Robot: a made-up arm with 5 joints. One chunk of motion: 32 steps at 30 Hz.
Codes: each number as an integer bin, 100 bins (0 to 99) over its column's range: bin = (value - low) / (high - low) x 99, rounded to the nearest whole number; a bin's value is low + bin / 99 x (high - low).
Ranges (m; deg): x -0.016..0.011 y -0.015..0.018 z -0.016..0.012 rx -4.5..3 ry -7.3..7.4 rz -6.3..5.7
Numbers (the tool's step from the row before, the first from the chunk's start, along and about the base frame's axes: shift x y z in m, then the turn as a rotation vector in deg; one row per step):
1: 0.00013 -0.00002 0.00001 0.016 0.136 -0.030
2: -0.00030 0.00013 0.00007 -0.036 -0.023 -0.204
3: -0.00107 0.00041 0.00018 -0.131 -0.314 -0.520
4: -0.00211 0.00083 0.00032 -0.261 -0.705 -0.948
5: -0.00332 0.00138 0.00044 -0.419 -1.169 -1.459
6: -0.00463 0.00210 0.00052 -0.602 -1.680 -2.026
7: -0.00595 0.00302 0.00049 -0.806 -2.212 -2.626
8: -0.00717 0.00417 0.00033 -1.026 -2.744 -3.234
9: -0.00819 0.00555 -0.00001 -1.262 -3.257 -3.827
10: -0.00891 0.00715 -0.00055 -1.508 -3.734 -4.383
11: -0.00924 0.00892 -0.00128 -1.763 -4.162 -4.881
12: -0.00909 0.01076 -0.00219 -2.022 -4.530 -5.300
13: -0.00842 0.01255 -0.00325 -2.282 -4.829 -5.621
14: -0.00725 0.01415 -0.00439 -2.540 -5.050 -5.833
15: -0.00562 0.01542 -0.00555 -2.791 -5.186 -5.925
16: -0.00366 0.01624 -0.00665 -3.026 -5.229 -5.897
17: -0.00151 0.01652 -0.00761 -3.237 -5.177 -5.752
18: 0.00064 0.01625 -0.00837 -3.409 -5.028 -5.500
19: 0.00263 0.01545 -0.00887 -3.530 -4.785 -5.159
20: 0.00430 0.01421 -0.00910 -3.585 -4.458 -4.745
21: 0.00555 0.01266 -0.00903 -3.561 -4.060 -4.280
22: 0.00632 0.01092 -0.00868 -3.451 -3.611 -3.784
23: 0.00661 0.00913 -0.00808 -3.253 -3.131 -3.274
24: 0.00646 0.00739 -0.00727 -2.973 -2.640 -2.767
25: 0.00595 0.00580 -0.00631 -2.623 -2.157 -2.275
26: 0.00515 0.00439 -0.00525 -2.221 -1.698 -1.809
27: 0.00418 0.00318 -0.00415 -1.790 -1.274 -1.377
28: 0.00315 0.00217 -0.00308 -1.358 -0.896 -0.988
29: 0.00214 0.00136 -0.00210 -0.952 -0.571 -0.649
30: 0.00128 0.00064 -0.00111 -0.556 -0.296 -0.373
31: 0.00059 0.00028 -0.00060 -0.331 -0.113 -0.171
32: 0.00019 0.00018 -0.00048 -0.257 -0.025 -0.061
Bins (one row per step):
1: 59 45 57 60 50 52
2: 58 45 57 59 49 50
3: 55 46 57 58 47 48
4: 51 47 58 56 44 44
5: 46 49 58 54 41 40
6: 42 51 58 51 38 35
7: 37 54 58 49 34 30
8: 32 58 58 46 31 25
9: 29 62 57 43 27 20
10: 26 66 55 39 24 16
11: 25 72 52 36 21 12
12: 25 77 49 33 19 8
13: 28 83 45 29 17 6
14: 32 87 41 26 15 4
15: 38 91 37 23 14 3
16: 45 94 33 19 14 3
17: 53 95 30 17 14 5
18: 61 94 27 14 15 7
19: 68 91 25 13 17 9
20: 74 88 24 12 19 13
21: 79 83 25 12 22 17
22: 82 78 26 14 25 21
23: 83 72 28 16 28 25
24: 82 67 31 20 31 29
25: 80 62 34 25 35 33
26: 78 58 38 30 38 37
27: 74 55 42 36 41 41
28: 70 52 46 41 43 44
29: 67 49 49 47 45 47
30: 63 47 53 52 47 49
31: 61 46 54 55 48 51
32: 59 46 55 56 49 51

